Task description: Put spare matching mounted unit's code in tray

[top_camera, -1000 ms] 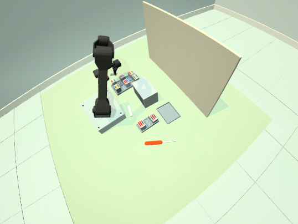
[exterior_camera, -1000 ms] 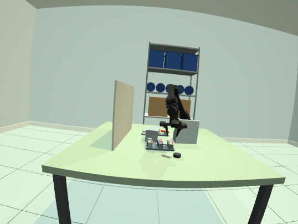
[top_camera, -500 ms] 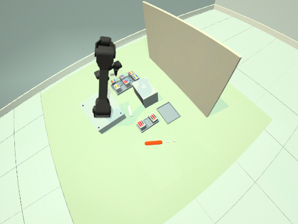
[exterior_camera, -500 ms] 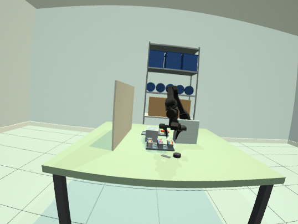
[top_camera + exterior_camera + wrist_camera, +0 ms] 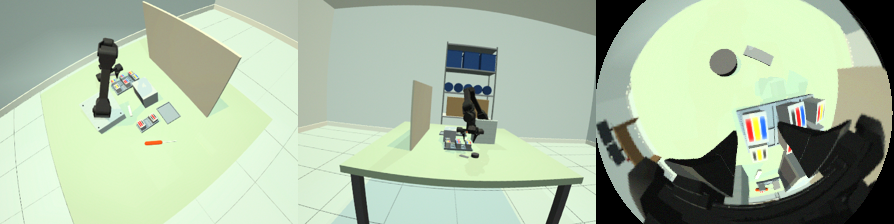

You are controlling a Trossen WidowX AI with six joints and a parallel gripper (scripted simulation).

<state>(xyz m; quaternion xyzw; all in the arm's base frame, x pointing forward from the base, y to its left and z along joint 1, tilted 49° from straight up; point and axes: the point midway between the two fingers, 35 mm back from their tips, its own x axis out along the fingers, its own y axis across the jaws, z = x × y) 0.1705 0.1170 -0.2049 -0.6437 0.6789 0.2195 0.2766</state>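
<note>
Now: gripper tip 150 mm short of the flat grey tray, 430 mm to the left of it and 50 mm above it. Also, from my gripper tip: black puck (30 mm behind, 120 mm to the left, 50 mm below); grey bar (50 mm ahead, 120 mm to the left, 60 mm below); grey box (120 mm ahead, 230 mm to the right, 10 mm below).
</note>
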